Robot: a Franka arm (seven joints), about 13 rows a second.
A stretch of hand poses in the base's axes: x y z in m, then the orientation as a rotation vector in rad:
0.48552 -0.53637 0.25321 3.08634 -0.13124 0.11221
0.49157 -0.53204 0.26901 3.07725 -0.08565 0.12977
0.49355 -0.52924 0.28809 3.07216 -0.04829 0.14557
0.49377 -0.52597 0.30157 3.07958 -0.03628 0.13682
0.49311 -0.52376 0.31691 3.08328 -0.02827 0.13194
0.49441 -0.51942 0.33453 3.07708 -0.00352 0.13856
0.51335 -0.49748 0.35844 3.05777 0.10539 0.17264
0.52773 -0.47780 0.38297 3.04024 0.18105 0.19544
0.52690 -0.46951 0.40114 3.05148 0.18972 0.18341
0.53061 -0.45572 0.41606 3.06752 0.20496 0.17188
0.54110 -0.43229 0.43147 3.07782 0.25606 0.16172
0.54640 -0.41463 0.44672 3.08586 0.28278 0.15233
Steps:
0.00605 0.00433 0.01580 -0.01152 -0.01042 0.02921
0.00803 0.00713 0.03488 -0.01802 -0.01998 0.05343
0.00825 0.01040 0.04836 -0.01121 -0.01419 0.06139
0.00759 0.01261 0.06370 -0.00786 -0.01094 0.06665
0.00889 0.01695 0.08132 -0.01466 -0.01474 0.08254
0.02783 0.03889 0.10523 -0.03401 -0.03504 0.15345
0.04221 0.05857 0.12976 -0.04915 -0.04878 0.20314
0.04138 0.06686 0.14793 -0.03801 -0.04081 0.20863
0.04509 0.08065 0.16285 -0.02171 -0.03317 0.21833
0.05558 0.10408 0.17826 -0.00912 -0.02597 0.25121
0.06088 0.12174 0.19351 0.00038 -0.01963 0.26819

